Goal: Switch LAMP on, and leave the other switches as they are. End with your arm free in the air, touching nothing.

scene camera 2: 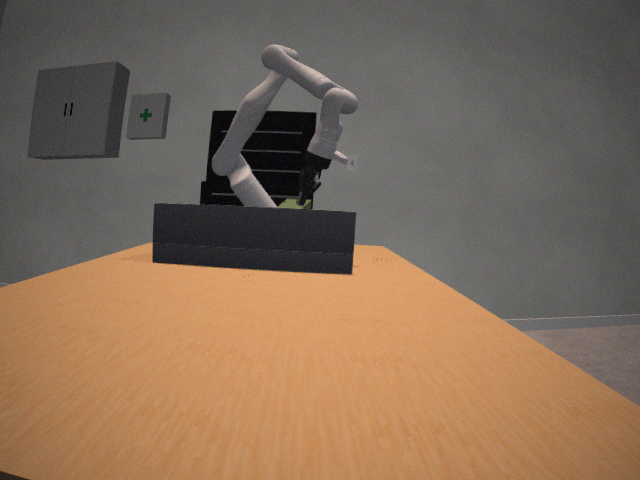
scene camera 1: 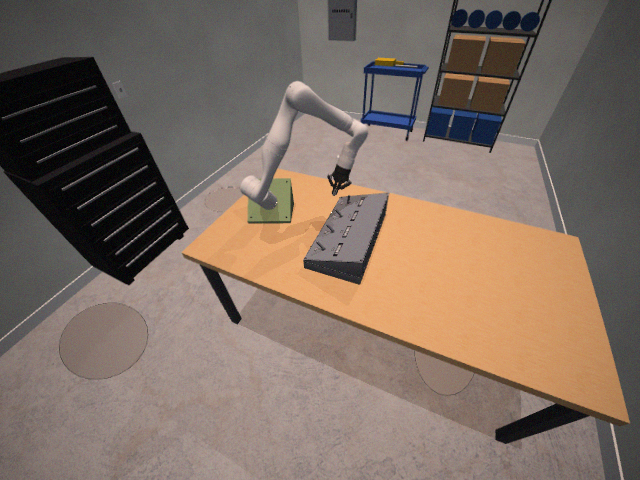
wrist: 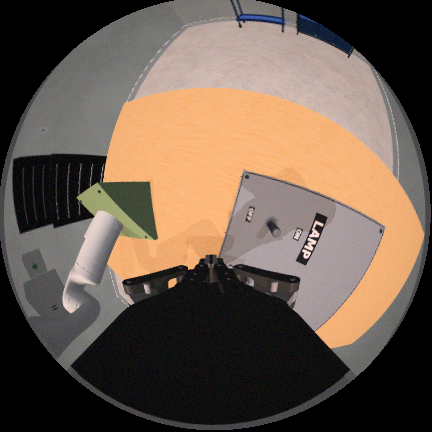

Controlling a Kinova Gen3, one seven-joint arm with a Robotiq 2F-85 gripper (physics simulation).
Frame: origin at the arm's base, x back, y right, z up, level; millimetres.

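Seen in the pictures: gripper, fingertip midpoint: (scene camera 2: 299, 205) (scene camera 1: 333, 195) (wrist: 210, 261); arm's base, origin of the base link: (scene camera 1: 269, 201) (wrist: 110, 219).
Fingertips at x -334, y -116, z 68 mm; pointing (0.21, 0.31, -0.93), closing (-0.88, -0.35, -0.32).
Observation:
Offsets run from my fingertips to a thing's middle. "pt": to the spot under its first point. Level surfaces: height alone.
The dark grey switch panel {dx -144, dy +111, dz -98 mm} (scene camera 1: 365, 232) (scene camera 2: 253, 237) (wrist: 335, 280) stands on the table. The LAMP lever {dx -58, dy -61, dz -45 mm} (scene camera 1: 348, 199) (wrist: 273, 229) is at its far end, between the OFF label {pt dx -23, dy -58, dz -83 mm} (wrist: 250, 214) and the ON label {pt dx -104, dy -66, dz -55 mm} (wrist: 298, 234). Its tip appears to lean toward the ON side, unlike the three other levers, the second {pt dx -58, dy +64, dz -46 mm} (scene camera 1: 338, 212), third {pt dx -69, dy +185, dz -49 mm} (scene camera 1: 329, 228) and nearest {dx -80, dy +298, dz -50 mm} (scene camera 1: 320, 246), which lean toward the other side. My gripper (scene camera 1: 334, 192) (scene camera 2: 300, 200) (wrist: 210, 261) is shut and empty, in the air beside the panel's far left edge, apart from the LAMP lever. The levers are hidden in scene camera 2.
The arm's green base block (scene camera 1: 284, 198) (scene camera 2: 293, 204) (wrist: 132, 200) stands left of the panel on the wooden table {dz -156 mm} (scene camera 1: 465, 268) (scene camera 2: 310, 361) (wrist: 190, 130). A black drawer cabinet (scene camera 1: 118, 191) stands by the left wall. A blue cart (scene camera 1: 395, 70) and a shelf rack stand at the back.

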